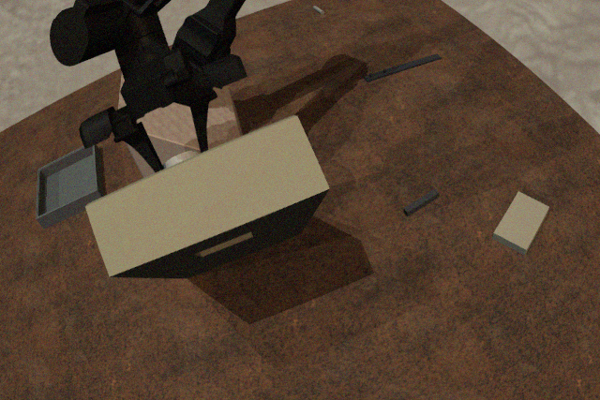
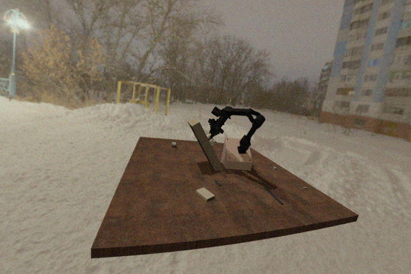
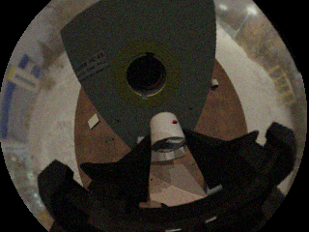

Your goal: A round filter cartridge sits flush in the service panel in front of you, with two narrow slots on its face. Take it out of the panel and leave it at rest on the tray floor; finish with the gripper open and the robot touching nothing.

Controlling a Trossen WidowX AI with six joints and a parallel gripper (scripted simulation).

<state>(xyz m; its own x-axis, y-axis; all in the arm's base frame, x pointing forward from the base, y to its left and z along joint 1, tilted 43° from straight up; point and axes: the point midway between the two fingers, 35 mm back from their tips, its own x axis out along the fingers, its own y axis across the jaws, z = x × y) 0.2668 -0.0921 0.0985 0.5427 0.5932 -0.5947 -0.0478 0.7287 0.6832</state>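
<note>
The service panel is 50 mm below my gripper tip, 30 mm ahead of it and 20 mm to the left of it. The rest, counted from my gripper tip: round filter cartridge (right at my gripper tip); then beige block (400 mm to the left, 220 mm below, 90 mm ahead); then short dark bar (280 mm to the left, 220 mm below, 20 mm behind).
</note>
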